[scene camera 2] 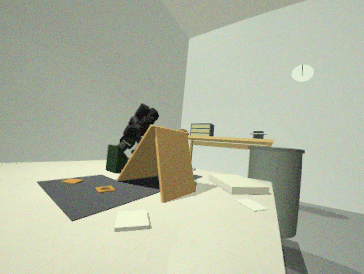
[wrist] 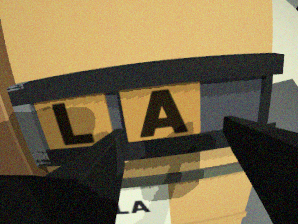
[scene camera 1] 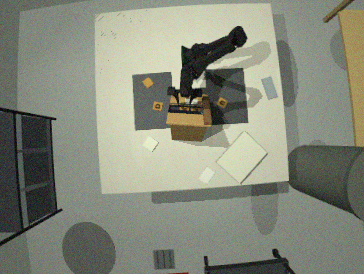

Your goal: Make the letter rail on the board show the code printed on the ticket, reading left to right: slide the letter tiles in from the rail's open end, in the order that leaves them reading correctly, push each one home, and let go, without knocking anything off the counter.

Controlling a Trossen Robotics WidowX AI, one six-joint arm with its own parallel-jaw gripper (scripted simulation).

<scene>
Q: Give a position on a letter tile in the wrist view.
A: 170,110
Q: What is my gripper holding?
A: Nothing.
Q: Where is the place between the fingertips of my gripper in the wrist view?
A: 174,129
</scene>
